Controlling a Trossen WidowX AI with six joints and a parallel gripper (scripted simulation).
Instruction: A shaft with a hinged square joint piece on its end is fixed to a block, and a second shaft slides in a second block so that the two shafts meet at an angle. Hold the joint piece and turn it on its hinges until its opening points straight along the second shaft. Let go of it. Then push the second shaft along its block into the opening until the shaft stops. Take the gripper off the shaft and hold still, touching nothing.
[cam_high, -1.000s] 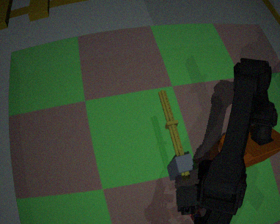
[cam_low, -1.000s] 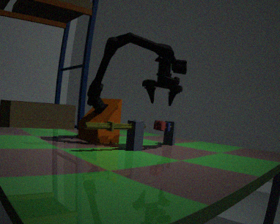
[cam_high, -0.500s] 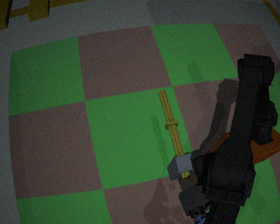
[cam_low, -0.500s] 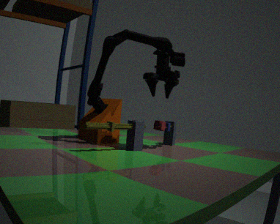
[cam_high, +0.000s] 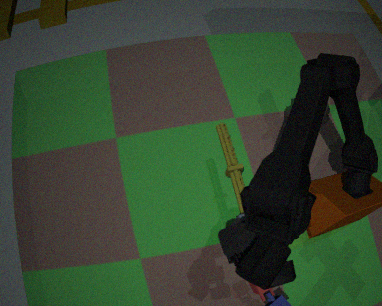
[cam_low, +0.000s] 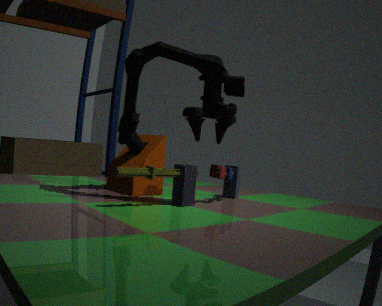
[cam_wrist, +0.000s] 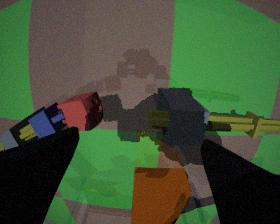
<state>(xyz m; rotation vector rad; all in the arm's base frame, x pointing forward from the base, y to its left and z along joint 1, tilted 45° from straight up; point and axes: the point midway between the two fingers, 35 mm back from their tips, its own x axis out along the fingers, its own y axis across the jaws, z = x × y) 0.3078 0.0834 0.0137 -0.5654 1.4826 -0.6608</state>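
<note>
The square joint piece is 20 mm behind my gripper tip, 80 mm to the left of it and 90 mm below it.
</note>
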